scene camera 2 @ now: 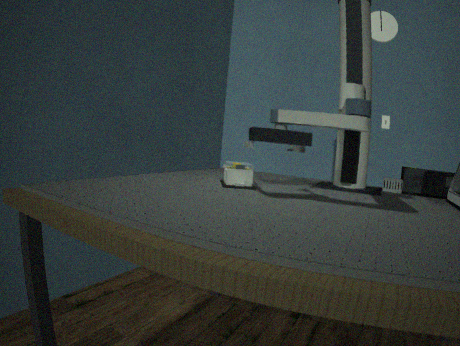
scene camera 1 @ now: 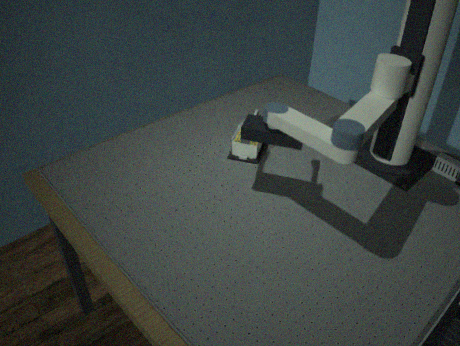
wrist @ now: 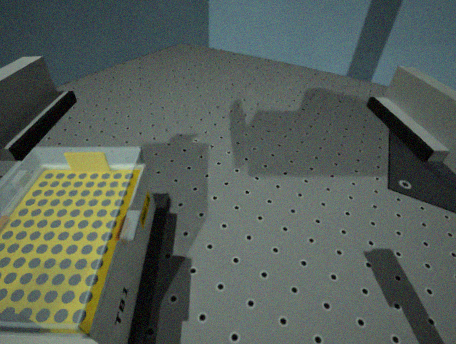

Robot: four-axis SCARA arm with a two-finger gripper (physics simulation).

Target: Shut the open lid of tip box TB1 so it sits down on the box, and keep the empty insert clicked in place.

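Places are measured from the arm's base along level axes (x back, y right, z up), in millimetres.
Where they show: gripper, fingertip midpoint: (scene camera 2: pixel 268 145) (wrist: pixel 227 79); arm's base, link origin: (scene camera 2: pixel 348 190) (scene camera 1: pixel 388 158).
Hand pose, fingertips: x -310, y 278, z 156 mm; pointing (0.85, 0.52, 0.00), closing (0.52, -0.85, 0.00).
Each offset is from my fingertips to the top centre of the thing. "*": to the spot under its first point. Level surfaces: height alone.
Tip box TB1 @[dx -70, dy +77, dz -66 mm] (scene camera 1: pixel 245 150) (scene camera 2: pixel 238 177) (wrist: pixel 112 300) is a pale box on a dark base @[* dx -52, dy +28, dz -136 mm] (wrist: pixel 152 280), at lower left in the wrist view. Its yellow insert @[dx -70, dy +77, dz -69 mm] (wrist: pixel 60 240) sits level inside, with empty round holes and a raised yellow tab at the far end. The clear lid (scene camera 2: pixel 230 163) (wrist: pixel 129 154) lies low and nearly flat over the insert; I cannot tell whether its rim is fully seated. My gripper (scene camera 2: pixel 273 146) (wrist: pixel 227 79) is wide open and empty, above and to the right of the box. In scene camera 1 its dark body hides part of the box.
The arm's column (scene camera 1: pixel 427 85) (scene camera 2: pixel 354 45) stands on a dark plate @[* dx +216, dy -165, dz -144 mm] (wrist: pixel 417 172) to the right. A slotted pale block @[* dx +354, dy -480, dz -110 mm] (scene camera 1: pixel 446 168) (scene camera 2: pixel 392 185) and a dark box @[* dx +344, dy -634, dz -77 mm] (scene camera 2: pixel 425 181) are beyond it. The perforated table top @[dz -143 mm] (scene camera 1: pixel 175 210) has a wooden edge (scene camera 1: pixel 100 260).
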